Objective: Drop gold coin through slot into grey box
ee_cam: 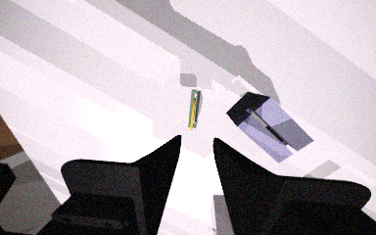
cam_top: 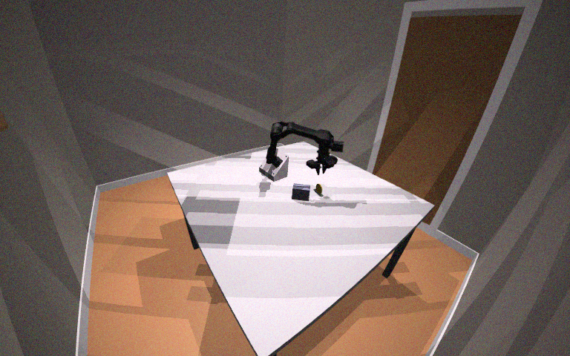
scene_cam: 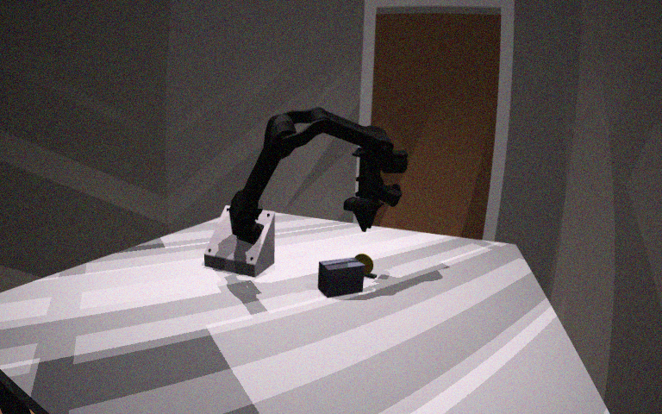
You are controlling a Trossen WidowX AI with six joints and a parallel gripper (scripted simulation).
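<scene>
The coin lies 1 cm to the left of my gripper tip and 11 cm below it.
</scene>
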